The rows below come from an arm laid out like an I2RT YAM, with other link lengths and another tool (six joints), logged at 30 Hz.
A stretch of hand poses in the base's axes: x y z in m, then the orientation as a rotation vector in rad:
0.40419, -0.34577, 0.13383, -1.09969, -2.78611, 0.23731
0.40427, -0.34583, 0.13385, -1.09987, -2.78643, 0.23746
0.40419, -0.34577, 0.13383, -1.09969, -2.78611, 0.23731
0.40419, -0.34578, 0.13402, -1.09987, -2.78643, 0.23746
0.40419, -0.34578, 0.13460, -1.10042, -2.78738, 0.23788
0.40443, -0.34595, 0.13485, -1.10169, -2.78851, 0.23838
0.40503, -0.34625, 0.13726, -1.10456, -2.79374, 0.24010
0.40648, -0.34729, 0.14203, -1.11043, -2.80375, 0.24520
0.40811, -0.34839, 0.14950, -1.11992, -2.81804, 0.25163
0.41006, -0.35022, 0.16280, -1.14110, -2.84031, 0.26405
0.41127, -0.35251, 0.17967, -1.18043, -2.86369, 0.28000
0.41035, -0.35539, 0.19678, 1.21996, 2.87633, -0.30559
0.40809, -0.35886, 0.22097, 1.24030, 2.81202, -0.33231
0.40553, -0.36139, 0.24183, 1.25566, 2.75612, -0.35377
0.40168, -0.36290, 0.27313, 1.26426, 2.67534, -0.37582
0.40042, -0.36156, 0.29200, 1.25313, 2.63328, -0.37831
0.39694, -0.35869, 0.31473, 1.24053, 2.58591, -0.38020
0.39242, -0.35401, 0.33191, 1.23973, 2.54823, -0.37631
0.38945, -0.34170, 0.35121, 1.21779, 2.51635, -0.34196
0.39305, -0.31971, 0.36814, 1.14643, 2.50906, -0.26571
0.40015, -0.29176, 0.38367, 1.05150, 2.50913, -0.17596
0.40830, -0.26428, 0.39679, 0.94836, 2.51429, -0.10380
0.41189, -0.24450, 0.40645, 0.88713, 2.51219, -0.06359
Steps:
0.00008, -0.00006, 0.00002, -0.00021, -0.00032, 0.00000
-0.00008, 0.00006, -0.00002, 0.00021, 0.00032, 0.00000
0.00000, -0.00001, 0.00019, -0.00021, -0.00032, 0.00000
0.00000, 0.00000, 0.00058, -0.00062, -0.00096, 0.00000
0.00024, -0.00017, 0.00025, -0.00085, -0.00137, -0.00037
0.00060, -0.00030, 0.00241, -0.00302, -0.00531, 0.00004
0.00145, -0.00104, 0.00477, -0.00699, -0.01001, -0.00005
0.00163, -0.00110, 0.00747, -0.00960, -0.01488, -0.00074
0.00195, -0.00183, 0.01330, -0.01746, -0.02531, -0.00466
0.00121, -0.00229, 0.01687, -0.02277, -0.03300, -0.01426
-0.00092, -0.00288, 0.01711, -0.02742, -0.02711, -0.01685
-0.00226, -0.00347, 0.02419, -0.03849, -0.03851, -0.02358
-0.00256, -0.00253, 0.02086, -0.03306, -0.03398, -0.01975
-0.00385, -0.00151, 0.03130, -0.04584, -0.05533, -0.02061
-0.00126, 0.00134, 0.01887, -0.02257, -0.03634, -0.00040
-0.00348, 0.00287, 0.02273, -0.02504, -0.04123, -0.00051
-0.00452, 0.00468, 0.01718, -0.01460, -0.03249, -0.00614
-0.00297, 0.01231, 0.01930, -0.00037, -0.04546, 0.01239
0.00360, 0.02199, 0.01693, 0.02164, -0.05348, 0.05604
0.00710, 0.02795, 0.01553, 0.02862, -0.05522, 0.07630
0.00815, 0.02748, 0.01312, 0.01978, -0.04325, 0.08158
0.00359, 0.01978, 0.00966, 0.00950, -0.02768, 0.04752

